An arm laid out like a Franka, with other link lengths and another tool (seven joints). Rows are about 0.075 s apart.
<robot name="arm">
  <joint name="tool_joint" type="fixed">
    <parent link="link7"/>
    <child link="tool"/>
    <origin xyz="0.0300 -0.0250 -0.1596" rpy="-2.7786 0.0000 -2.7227"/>
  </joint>
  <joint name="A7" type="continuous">
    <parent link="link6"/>
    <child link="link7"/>
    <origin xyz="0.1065 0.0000 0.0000" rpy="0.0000 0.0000 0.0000"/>
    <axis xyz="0 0 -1"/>
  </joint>
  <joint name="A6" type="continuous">
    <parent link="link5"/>
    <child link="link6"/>
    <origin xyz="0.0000 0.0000 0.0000" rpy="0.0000 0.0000 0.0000"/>
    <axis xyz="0 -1 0"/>
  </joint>
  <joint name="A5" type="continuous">
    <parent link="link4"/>
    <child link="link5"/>
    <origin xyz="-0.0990 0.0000 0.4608" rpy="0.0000 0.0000 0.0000"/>
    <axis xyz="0 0 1"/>
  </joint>
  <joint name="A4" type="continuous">
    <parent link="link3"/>
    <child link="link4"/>
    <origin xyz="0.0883 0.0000 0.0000" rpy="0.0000 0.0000 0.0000"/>
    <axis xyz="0 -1 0"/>
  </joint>
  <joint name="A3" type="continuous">
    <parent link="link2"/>
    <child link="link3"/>
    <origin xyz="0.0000 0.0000 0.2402" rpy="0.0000 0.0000 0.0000"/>
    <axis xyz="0 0 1"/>
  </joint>
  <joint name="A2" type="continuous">
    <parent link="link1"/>
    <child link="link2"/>
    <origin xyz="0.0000 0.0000 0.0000" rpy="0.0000 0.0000 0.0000"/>
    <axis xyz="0 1 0"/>
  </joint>
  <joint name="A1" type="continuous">
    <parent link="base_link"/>
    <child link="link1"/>
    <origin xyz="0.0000 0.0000 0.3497" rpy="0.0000 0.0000 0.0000"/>
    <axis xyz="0 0 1"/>
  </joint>
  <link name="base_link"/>
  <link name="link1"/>
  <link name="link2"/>
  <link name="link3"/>
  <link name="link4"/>
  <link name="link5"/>
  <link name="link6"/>
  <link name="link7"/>
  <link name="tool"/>
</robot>
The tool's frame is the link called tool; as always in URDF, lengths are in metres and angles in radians. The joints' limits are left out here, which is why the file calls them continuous.
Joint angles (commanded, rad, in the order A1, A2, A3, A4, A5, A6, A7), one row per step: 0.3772 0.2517 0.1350 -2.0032 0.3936 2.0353 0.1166; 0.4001 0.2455 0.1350 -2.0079 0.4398 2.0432 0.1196; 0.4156 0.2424 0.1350 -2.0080 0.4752 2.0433 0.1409; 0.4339 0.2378 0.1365 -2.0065 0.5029 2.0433 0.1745; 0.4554 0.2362 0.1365 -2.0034 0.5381 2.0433 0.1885; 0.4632 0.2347 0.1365 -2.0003 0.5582 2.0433 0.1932; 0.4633 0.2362 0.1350 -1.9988 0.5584 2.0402 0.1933; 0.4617 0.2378 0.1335 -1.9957 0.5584 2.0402 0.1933; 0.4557 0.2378 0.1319 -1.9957 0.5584 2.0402 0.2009; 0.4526 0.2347 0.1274 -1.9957 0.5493 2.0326 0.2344; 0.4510 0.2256 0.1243 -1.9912 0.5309 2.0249 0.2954; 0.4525 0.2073 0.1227 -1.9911 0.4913 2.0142 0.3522
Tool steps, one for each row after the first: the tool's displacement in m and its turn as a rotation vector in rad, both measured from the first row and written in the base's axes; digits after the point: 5 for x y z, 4 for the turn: -0.00870 0.01611 0.00265 0.0315 0.0106 -0.0115; -0.01543 0.02697 0.00495 0.0487 0.0283 -0.0375; -0.02315 0.03957 0.00901 0.0580 0.0447 -0.0650; -0.03165 0.05423 0.01212 0.0779 0.0612 -0.0777; -0.03429 0.06056 0.01502 0.0915 0.0683 -0.0863; -0.03408 0.05995 0.01456 0.0907 0.0710 -0.0867; -0.03208 0.05877 0.01509 0.0916 0.0696 -0.0898; -0.02930 0.05440 0.01503 0.0888 0.0714 -0.1041; -0.02778 0.04864 0.01615 0.0701 0.0803 -0.1326; -0.02535 0.04419 0.02340 0.0416 0.0842 -0.1771; -0.02437 0.04032 0.03397 0.0022 0.0737 -0.2006
